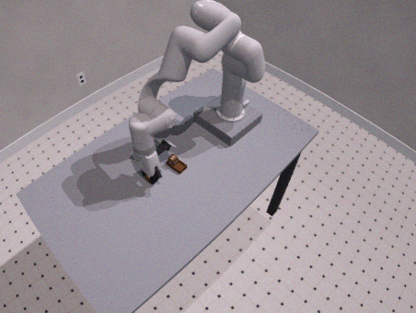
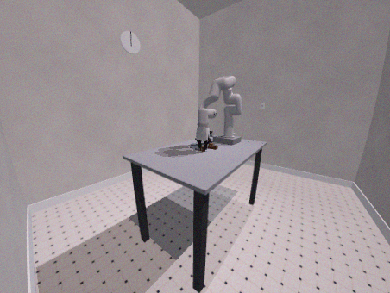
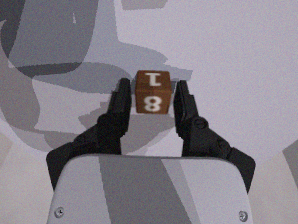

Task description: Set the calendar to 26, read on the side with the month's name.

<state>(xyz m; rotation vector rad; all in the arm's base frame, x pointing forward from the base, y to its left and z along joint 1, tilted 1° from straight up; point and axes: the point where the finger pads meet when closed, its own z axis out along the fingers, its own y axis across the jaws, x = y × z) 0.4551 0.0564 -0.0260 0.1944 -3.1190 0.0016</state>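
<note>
Now: hand 20 mm above the brown cube. From my hand the other things lie so: brown wooden tray: 120 mm behind, 10 mm to the left, 20 mm below.
</note>
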